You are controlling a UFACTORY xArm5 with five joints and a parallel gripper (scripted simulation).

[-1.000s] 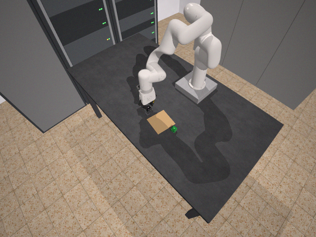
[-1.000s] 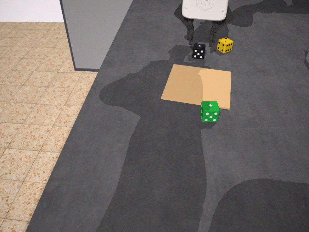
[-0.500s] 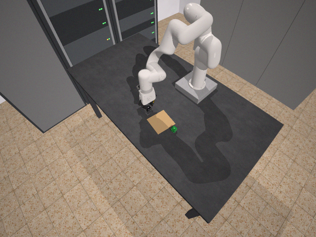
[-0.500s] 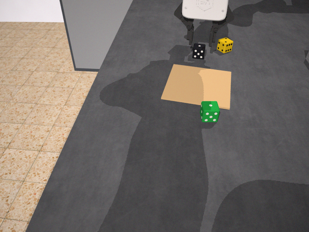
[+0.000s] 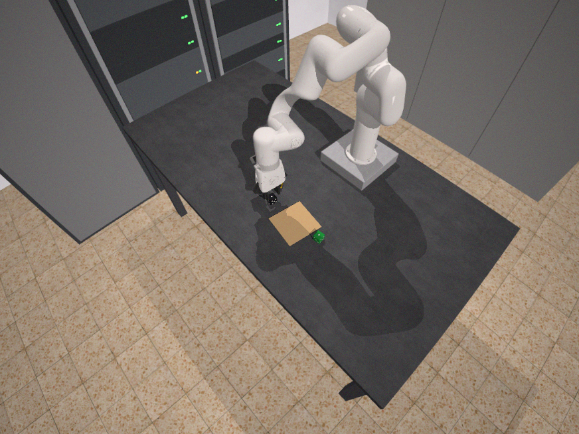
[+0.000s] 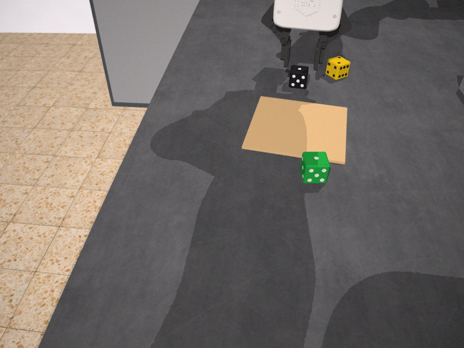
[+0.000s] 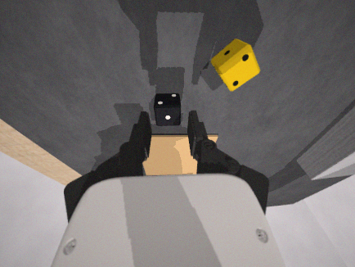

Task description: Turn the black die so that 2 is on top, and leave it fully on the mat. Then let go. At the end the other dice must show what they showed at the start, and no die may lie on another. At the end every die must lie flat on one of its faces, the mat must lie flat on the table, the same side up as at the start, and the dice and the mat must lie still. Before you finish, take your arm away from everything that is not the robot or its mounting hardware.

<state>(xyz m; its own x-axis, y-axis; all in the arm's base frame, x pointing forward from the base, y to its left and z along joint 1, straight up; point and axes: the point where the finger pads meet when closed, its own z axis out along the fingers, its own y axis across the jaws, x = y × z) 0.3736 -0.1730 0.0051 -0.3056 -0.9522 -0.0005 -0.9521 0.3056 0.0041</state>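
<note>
Now: the black die 40 mm below my hand. Also, from my hand: yellow die: 80 mm behind, 30 mm to the right, 40 mm below; green die: 40 mm ahead, 240 mm to the left, 40 mm below; tan mat: 30 mm ahead, 130 mm to the left, 50 mm below.
</note>
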